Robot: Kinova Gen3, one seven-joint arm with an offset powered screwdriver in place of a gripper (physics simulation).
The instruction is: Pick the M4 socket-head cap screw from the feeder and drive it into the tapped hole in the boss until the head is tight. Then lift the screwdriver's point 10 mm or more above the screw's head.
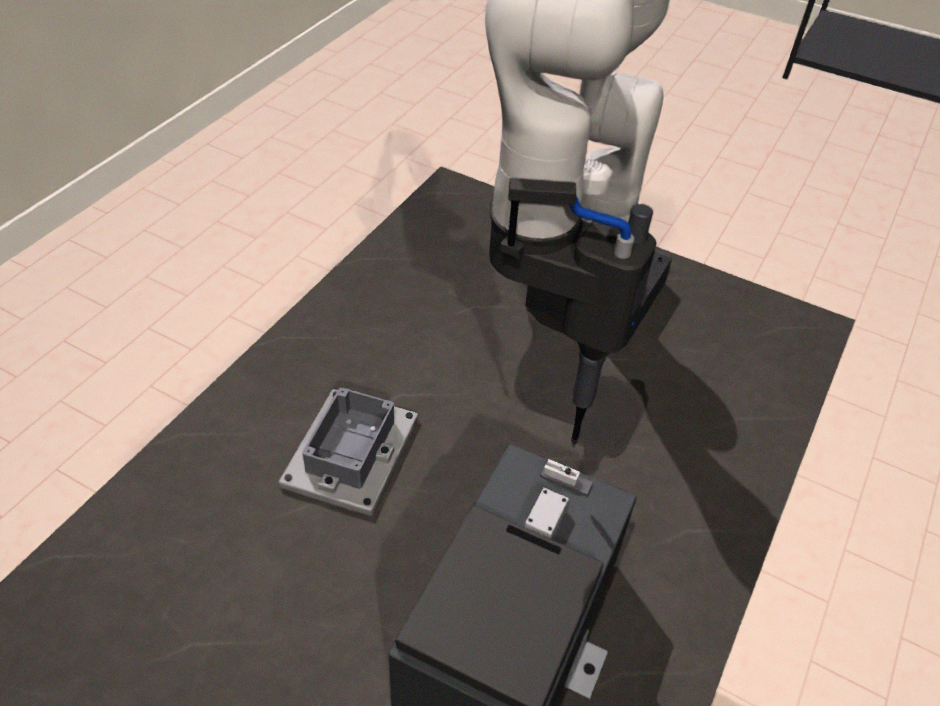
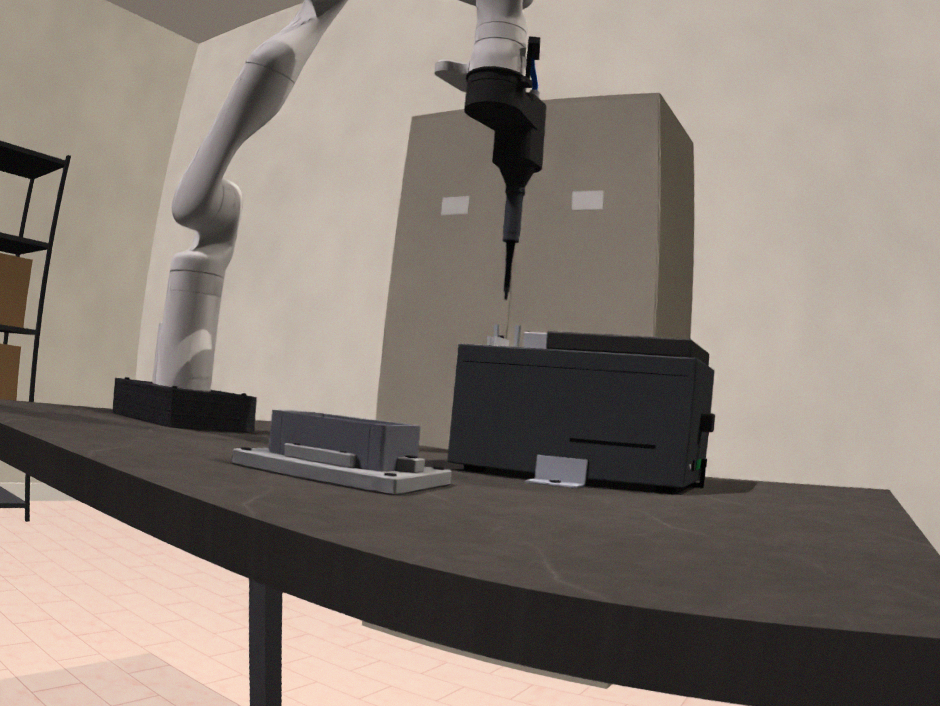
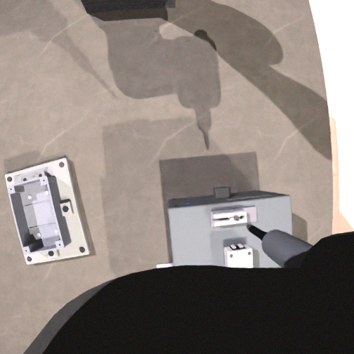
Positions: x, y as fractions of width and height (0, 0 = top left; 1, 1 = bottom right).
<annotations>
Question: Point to a dark cover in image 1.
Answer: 0.53, 0.87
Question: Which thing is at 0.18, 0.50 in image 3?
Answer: A light fixture plate.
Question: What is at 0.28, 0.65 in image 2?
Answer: A light fixture plate.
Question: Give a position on a light fixture plate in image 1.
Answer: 0.37, 0.70
</annotations>
